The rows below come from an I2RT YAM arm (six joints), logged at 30 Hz.
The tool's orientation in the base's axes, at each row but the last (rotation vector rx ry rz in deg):
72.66 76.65 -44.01
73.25 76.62 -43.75
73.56 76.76 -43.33
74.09 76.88 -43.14
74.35 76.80 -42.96
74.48 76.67 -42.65
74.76 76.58 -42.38
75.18 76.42 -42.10
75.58 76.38 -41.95
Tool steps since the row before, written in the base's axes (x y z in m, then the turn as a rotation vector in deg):
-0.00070 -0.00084 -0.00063 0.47 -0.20 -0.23
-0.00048 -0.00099 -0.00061 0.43 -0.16 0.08
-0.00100 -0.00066 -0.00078 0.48 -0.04 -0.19
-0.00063 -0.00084 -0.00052 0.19 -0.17 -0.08
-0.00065 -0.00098 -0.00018 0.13 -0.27 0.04
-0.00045 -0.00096 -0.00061 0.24 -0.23 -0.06
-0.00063 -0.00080 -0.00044 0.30 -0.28 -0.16
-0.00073 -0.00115 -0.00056 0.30 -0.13 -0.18
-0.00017 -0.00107 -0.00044 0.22 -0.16 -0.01
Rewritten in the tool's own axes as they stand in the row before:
0.00028 -0.00099 0.00074 0.24 0.35 0.36
0.00025 -0.00080 0.00094 -0.05 0.39 0.25
0.00040 -0.00127 0.00053 0.25 0.41 0.21
0.00016 -0.00089 0.00074 0.06 0.13 0.23
-0.00021 -0.00086 0.00079 -0.09 0.08 0.28
0.00023 -0.00077 0.00092 0.03 0.17 0.29
0.00008 -0.00087 0.00069 0.12 0.19 0.38
0.00006 -0.00106 0.00102 0.19 0.21 0.24
0.00007 -0.00048 0.00106 0.00 0.17 0.21

